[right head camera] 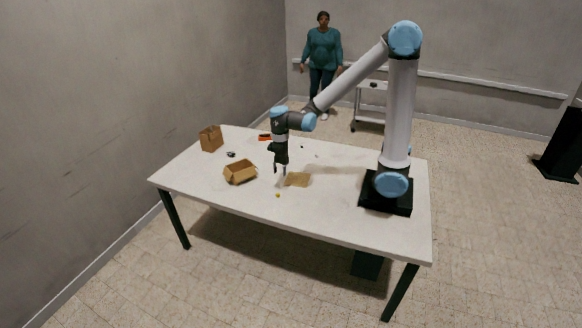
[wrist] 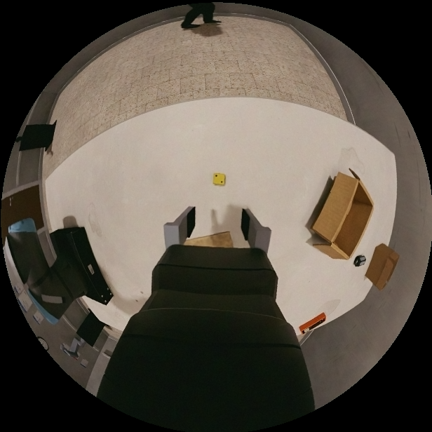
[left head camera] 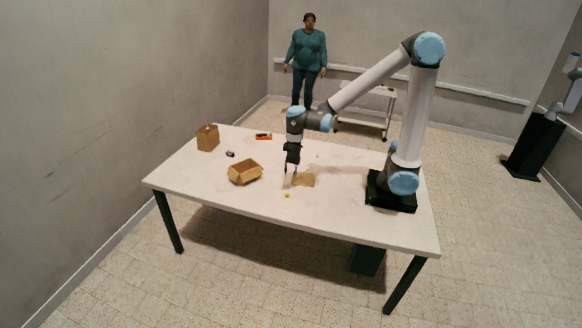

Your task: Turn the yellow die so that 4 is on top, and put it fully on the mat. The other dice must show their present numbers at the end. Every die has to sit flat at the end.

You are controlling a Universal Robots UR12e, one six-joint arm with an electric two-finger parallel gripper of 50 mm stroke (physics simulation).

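Frame: origin at the arm's base, x ahead, y left, z up, level; centimetres.
Where they show: gripper, fingertip midpoint: [right head camera: 279, 173] [left head camera: 290, 173].
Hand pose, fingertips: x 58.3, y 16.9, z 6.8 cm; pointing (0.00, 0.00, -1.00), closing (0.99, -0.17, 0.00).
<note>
After its pixels a point has its place.
The yellow die [left head camera: 287, 195] {z -4.8, x 58.4, y 21.6 cm} [right head camera: 278, 195] {z -4.9, x 58.0, y 21.5 cm} [wrist: 219, 179] sits on the table toward its front edge, off the mat; two pips show on its upper face in the wrist view. The tan mat [left head camera: 303, 179] {z -6.0, x 52.9, y 2.9 cm} [right head camera: 298, 179] {z -6.0, x 52.5, y 2.7 cm} [wrist: 216, 240] lies flat, partly hidden by the gripper body in the wrist view. My gripper [left head camera: 290, 172] {z 6.8, x 58.3, y 16.9 cm} [right head camera: 280, 172] {z 6.8, x 58.3, y 16.9 cm} [wrist: 218, 216] is open and empty, above the table beside the mat and behind the yellow die. A small white die [left head camera: 317, 156] {z -5.3, x 48.6, y -25.0 cm} [right head camera: 316, 156] {z -5.3, x 48.6, y -24.9 cm} and a small black die [right head camera: 301, 146] {z -5.0, x 62.5, y -34.4 cm} lie farther back; their numbers are too small to read.
An open cardboard box [left head camera: 244, 172] {z 2.4, x 85.2, y 17.5 cm} [right head camera: 240, 172] {z 1.9, x 83.9, y 16.5 cm} [wrist: 337, 220] stands left of the gripper in the head views. A taller box [left head camera: 208, 138] {z 4.8, x 123.2, y -9.2 cm} [right head camera: 211, 139] {z 4.5, x 122.8, y -10.0 cm}, a small dark object [left head camera: 230, 154] {z -4.1, x 106.2, y -7.4 cm} [right head camera: 230, 154] {z -4.0, x 106.4, y -7.6 cm} [wrist: 359, 260] and an orange item [left head camera: 264, 136] {z -3.5, x 92.0, y -38.5 cm} [wrist: 313, 323] are farther back. A person [left head camera: 308, 55] stands behind the table.
</note>
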